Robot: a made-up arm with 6 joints. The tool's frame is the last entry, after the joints. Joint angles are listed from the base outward.
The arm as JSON. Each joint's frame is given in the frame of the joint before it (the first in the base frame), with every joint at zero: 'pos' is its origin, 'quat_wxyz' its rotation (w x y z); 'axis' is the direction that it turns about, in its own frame. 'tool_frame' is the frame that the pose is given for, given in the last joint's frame.
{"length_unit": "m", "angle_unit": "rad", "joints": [
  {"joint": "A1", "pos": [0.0, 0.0, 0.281], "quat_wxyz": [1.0, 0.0, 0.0, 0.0], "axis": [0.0, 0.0, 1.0]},
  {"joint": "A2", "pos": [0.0, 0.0, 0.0], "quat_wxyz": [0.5, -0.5, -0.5, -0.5], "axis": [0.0, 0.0, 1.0]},
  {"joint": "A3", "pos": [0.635, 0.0, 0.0], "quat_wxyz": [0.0, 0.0, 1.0, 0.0], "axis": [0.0, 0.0, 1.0]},
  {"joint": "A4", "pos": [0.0, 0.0, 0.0], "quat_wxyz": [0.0, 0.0, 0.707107, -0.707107], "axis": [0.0, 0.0, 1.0]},
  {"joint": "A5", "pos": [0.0, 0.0, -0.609], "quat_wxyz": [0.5, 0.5, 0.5, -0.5], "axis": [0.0, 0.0, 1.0]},
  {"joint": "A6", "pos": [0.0, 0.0, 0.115], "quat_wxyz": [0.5, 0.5, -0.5, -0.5], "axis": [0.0, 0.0, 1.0]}
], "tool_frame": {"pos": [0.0, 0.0, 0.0], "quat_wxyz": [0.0, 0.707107, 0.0, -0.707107]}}
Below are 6 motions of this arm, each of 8 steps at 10 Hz.
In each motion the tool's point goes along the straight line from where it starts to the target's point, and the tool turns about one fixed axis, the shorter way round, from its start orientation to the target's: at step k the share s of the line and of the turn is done. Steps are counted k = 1, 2, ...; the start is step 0. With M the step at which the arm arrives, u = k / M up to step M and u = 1 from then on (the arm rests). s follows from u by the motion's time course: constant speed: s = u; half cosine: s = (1 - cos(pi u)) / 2; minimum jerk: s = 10 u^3 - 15 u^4 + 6 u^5.
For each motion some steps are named. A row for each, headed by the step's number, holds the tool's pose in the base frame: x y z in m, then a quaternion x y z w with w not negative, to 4 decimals.
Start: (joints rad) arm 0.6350 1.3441 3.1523 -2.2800 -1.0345 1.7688
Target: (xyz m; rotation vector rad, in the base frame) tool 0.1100 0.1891 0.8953 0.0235 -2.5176 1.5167
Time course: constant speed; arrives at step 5
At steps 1, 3, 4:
1: 0.3474 0.3520 1.0080 0.0379 -0.8286 0.5306 0.1744
3: 0.2287 0.2705 0.9516 0.0230 -0.8411 0.5225 0.1378
4: 0.1693 0.2298 0.9235 0.0155 -0.8468 0.5180 0.1194

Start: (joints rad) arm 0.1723 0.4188 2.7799 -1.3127 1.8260 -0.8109
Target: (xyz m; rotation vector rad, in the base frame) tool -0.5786 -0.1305 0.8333 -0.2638 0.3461 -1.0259
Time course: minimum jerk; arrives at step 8
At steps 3, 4, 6, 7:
3: -0.2243 -0.0688 1.2213 -0.3570 0.4423 -0.4122 0.7121
4: -0.3342 -0.0880 1.1010 -0.2894 0.3615 -0.4430 0.7676
6: -0.5280 -0.1217 0.8887 -0.1604 0.2066 -0.4806 0.8370
7: -0.5708 -0.1291 0.8419 -0.1307 0.1708 -0.4860 0.8471

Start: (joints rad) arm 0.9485 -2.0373 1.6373 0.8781 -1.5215 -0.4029
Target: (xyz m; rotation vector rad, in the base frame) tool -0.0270 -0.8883 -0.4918 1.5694 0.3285 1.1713
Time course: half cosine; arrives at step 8
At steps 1, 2, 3, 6, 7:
1: -0.5305 -0.8931 -0.3941 0.7759 -0.5101 0.1271 0.3486
2: -0.4738 -0.8926 -0.4051 0.7881 -0.4461 0.1774 0.3853
3: -0.3889 -0.8918 -0.4216 0.7942 -0.3436 0.2500 0.4343
6: -0.1037 -0.8890 -0.4769 0.7104 0.0348 0.4537 0.5369
7: -0.0469 -0.8885 -0.4879 0.6756 0.1117 0.4842 0.5446

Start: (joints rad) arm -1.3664 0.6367 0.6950 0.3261 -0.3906 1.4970
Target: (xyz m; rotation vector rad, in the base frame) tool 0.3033 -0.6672 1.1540 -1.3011 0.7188 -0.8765
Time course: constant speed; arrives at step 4
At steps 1, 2, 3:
1: 0.1455 -0.9055 0.9364 -0.5331 0.5364 -0.3374 0.5606
2: 0.1981 -0.8261 1.0089 -0.5501 0.4660 -0.3560 0.5946
3: 0.2507 -0.7466 1.0815 -0.5633 0.3926 -0.3722 0.6245

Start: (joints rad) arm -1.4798 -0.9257 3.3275 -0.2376 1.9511 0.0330
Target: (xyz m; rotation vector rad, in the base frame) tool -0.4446 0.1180 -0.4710 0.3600 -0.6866 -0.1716
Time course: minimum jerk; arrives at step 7
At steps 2, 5, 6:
2: -0.2218 0.6911 0.0421 0.0110 0.0105 -0.6765 0.7362
5: -0.4069 0.2150 -0.3842 0.1521 -0.2842 -0.1970 0.9259
6: -0.4385 0.1336 -0.4570 0.1718 -0.3266 -0.1019 0.9238

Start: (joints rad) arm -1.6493 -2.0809 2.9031 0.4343 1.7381 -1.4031
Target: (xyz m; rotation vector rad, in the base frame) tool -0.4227 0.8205 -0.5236 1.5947 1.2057 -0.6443
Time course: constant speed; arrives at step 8
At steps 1, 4, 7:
1: -0.1202 0.4099 -0.5928 0.4625 -0.3479 -0.3483 0.7374
4: -0.2499 0.5859 -0.5632 0.6126 0.0213 -0.3498 0.7085
7: -0.3795 0.7618 -0.5335 0.6649 0.3871 -0.2954 0.5664

